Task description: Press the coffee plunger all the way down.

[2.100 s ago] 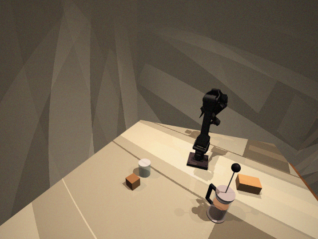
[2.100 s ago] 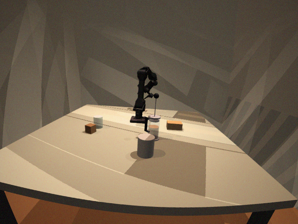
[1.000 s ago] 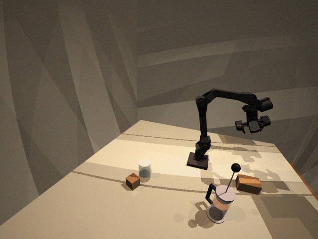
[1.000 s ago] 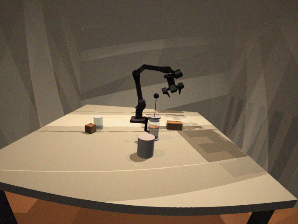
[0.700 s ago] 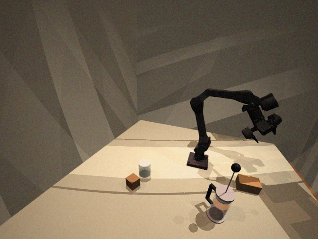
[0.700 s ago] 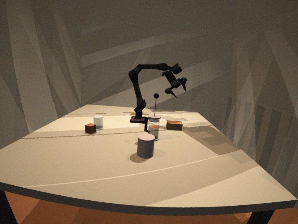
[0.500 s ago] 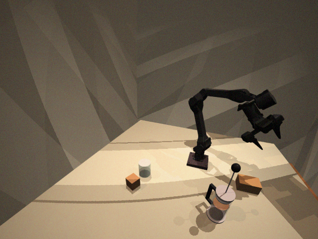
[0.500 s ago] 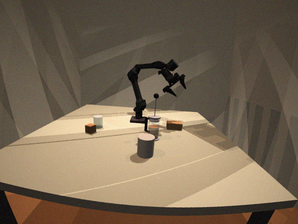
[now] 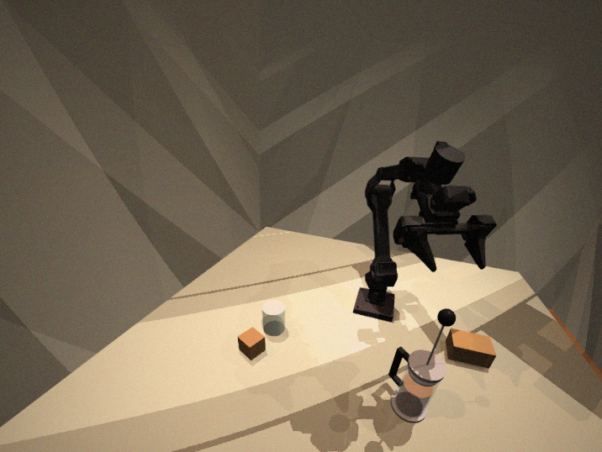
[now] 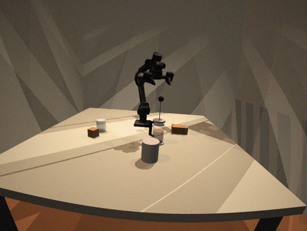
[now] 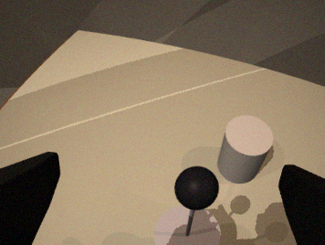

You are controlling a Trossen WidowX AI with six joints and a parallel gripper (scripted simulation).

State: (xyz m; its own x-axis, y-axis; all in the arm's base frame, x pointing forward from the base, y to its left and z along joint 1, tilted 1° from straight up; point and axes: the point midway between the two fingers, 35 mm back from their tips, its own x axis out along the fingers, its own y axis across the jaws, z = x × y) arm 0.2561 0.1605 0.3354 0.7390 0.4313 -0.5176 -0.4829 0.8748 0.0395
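Now: the coffee press 2 cm ahead of my gripper tip, 1 cm to the right of it and 21 cm below it.
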